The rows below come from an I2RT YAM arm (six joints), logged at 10 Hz.
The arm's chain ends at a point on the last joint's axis. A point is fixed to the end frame.
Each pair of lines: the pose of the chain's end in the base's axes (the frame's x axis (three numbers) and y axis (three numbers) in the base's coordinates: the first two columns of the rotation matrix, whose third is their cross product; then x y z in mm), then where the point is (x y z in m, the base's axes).
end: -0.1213 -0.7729 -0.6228 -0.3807 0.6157 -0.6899 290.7 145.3 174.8
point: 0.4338 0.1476 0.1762
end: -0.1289 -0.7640 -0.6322 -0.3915 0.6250 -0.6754 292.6 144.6 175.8
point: 0.4357 0.1471 0.1752
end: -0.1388 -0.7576 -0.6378 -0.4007 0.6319 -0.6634 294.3 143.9 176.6
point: 0.4373 0.1463 0.1739
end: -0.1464 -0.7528 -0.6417 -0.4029 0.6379 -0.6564 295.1 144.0 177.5
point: 0.4381 0.1459 0.1738
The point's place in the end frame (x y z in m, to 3 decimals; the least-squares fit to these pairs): -0.020 -0.054 0.131
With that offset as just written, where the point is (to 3 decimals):
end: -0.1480 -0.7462 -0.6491 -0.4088 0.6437 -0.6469 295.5 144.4 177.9
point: 0.439 0.147 0.173
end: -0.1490 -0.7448 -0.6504 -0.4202 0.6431 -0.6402 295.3 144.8 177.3
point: 0.438 0.148 0.171
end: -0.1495 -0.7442 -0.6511 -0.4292 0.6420 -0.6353 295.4 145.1 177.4
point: 0.438 0.149 0.170
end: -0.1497 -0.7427 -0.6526 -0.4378 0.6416 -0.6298 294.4 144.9 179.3
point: 0.437 0.150 0.171
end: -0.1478 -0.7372 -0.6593 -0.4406 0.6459 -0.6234 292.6 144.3 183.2
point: 0.435 0.150 0.175
